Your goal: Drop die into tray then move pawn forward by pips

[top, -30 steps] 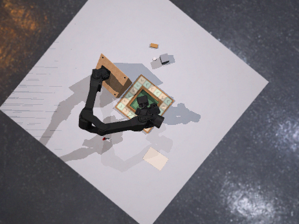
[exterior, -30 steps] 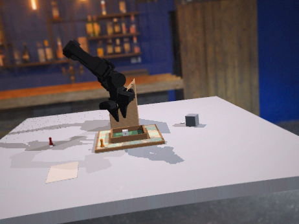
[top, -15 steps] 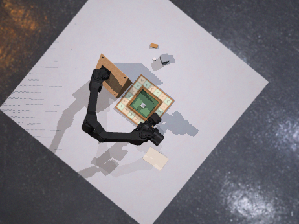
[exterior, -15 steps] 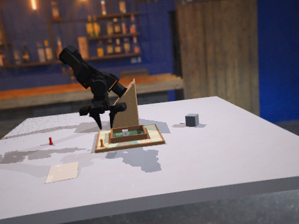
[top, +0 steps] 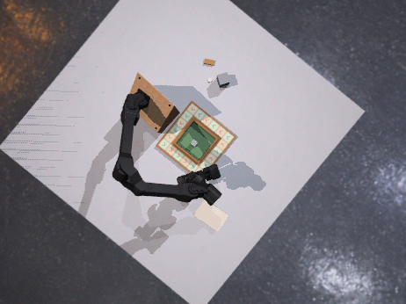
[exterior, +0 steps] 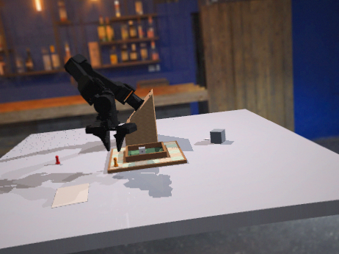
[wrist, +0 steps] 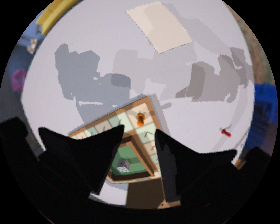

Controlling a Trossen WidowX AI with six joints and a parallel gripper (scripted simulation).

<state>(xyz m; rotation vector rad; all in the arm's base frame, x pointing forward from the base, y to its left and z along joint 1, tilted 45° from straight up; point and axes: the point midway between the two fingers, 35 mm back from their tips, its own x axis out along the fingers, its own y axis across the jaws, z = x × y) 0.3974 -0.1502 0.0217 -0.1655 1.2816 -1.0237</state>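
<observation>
My gripper tip is 4 cm above the orange pawn. Round my gripper tip: cream card (18 cm ahead, 13 cm to the right, 7 cm below); then white die (11 cm behind, 10 cm to the left, 4 cm below); then green dice tray (12 cm to the left, 11 cm behind, 6 cm below).
</observation>
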